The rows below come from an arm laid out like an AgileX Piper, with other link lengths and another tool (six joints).
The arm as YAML. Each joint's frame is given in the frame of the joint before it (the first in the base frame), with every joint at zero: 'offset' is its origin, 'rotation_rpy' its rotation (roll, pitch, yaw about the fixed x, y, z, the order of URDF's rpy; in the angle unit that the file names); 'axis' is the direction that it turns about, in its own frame. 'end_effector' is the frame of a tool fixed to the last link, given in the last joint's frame.
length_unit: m
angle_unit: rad
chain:
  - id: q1
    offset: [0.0, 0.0, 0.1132]
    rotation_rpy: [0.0, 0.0, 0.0]
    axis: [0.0, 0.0, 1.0]
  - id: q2
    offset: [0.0, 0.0, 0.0]
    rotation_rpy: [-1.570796, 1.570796, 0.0]
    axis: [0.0, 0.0, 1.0]
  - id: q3
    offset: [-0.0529, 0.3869, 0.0]
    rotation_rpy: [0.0, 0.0, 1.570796]
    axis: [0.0, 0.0, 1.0]
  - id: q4
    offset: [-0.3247, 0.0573, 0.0]
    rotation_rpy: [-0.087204, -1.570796, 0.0]
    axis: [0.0, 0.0, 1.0]
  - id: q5
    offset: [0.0, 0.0, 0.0]
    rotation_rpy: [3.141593, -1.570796, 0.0]
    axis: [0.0, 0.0, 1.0]
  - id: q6
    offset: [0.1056, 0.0, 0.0]
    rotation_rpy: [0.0, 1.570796, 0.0]
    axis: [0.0, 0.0, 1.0]
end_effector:
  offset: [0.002, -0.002, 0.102]
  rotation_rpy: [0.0, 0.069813, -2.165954]
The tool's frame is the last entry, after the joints.
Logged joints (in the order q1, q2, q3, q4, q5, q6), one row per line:
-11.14 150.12 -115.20 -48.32 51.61 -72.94
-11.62 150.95 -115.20 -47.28 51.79 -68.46
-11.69 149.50 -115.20 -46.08 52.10 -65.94
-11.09 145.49 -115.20 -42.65 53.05 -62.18
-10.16 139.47 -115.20 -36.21 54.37 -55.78
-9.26 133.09 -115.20 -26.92 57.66 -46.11
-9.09 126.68 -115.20 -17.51 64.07 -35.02
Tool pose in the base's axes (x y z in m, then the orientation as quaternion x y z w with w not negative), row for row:
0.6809 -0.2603 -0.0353 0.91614 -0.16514 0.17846 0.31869
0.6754 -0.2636 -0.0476 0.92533 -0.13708 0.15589 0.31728
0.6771 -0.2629 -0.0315 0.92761 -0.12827 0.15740 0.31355
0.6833 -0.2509 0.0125 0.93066 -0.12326 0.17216 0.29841
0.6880 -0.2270 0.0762 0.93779 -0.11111 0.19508 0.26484
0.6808 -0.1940 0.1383 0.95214 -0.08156 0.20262 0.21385
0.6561 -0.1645 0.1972 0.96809 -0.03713 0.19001 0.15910
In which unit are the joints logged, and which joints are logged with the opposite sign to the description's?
The joints are logged in degrees. Opposite sign: q6.
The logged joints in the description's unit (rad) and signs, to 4 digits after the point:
-0.1944 2.6201 -2.0106 -0.8433 0.9008 1.2730
-0.2028 2.6346 -2.0106 -0.8252 0.9039 1.1949
-0.2040 2.6093 -2.0106 -0.8042 0.9093 1.1509
-0.1936 2.5393 -2.0106 -0.7444 0.9259 1.0852
-0.1773 2.4342 -2.0106 -0.6320 0.9489 0.9735
-0.1616 2.3229 -2.0106 -0.4698 1.0064 0.8048
-0.1587 2.2110 -2.0106 -0.3056 1.1182 0.6112

